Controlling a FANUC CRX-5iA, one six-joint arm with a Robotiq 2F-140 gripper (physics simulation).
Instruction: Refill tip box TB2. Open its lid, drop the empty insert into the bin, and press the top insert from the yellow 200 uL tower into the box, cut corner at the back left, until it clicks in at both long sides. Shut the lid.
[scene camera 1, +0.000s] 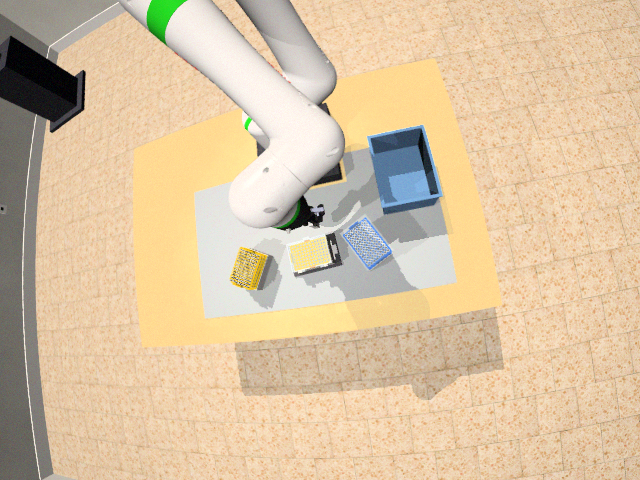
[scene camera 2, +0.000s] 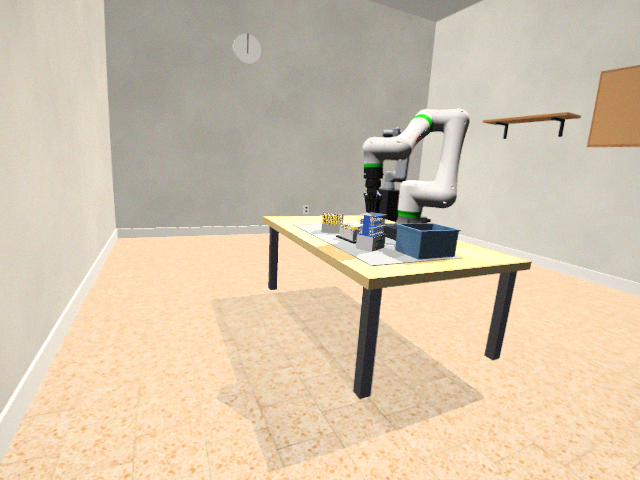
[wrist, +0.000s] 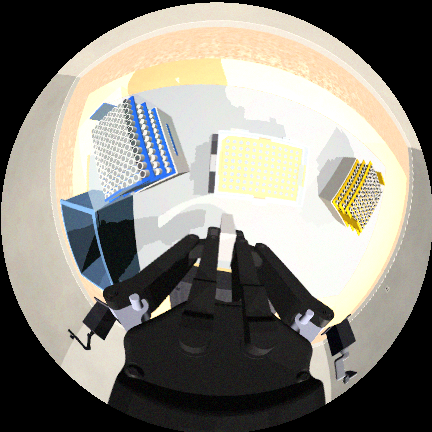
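Tip box TB2 (scene camera 1: 311, 254) (scene camera 2: 349, 231) (wrist: 261, 169) sits in a dark holder at the middle of the mat. A yellow perforated insert surface shows inside its pale outline. No raised lid shows; whether a clear lid lies over the insert is hard to tell. The yellow 200 uL tower (scene camera 1: 248, 268) (scene camera 2: 332, 220) (wrist: 357, 195) stands left of the box in scene camera 1, with stacked tip inserts. The blue bin (scene camera 1: 412, 205) (scene camera 2: 426, 245) (wrist: 80, 205) stands at the back right. My gripper (scene camera 2: 372, 210) (wrist: 225, 223) is shut and empty, above and behind the box; the arm partly hides it in scene camera 1.
A blue tip tower (scene camera 1: 367, 242) (scene camera 2: 373, 226) (wrist: 120, 150) on a grey base stands between the box and the bin. The grey mat (scene camera 1: 232, 304) lies on the yellow table (scene camera 1: 165, 248). The arm's dark base is at the back of the table.
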